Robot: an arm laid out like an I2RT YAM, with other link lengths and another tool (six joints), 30 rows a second.
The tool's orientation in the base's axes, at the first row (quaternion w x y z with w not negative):
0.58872 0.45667 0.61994 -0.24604
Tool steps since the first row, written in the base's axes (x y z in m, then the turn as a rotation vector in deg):
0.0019 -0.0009 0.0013 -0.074 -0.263 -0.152
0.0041 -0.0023 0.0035 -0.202 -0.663 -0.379
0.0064 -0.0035 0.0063 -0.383 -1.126 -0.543
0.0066 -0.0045 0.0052 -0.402 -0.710 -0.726
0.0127 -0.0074 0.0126 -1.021 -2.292 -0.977
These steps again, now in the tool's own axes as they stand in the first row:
-0.0013 0.0015 0.0015 0.064 -0.220 0.212
-0.0035 0.0033 0.0034 0.156 -0.567 0.527
-0.0063 0.0053 0.0050 0.165 -0.974 0.856
-0.0055 0.0048 0.0062 0.452 -0.841 0.530
-0.0127 0.0104 0.0103 0.186 -2.160 1.597

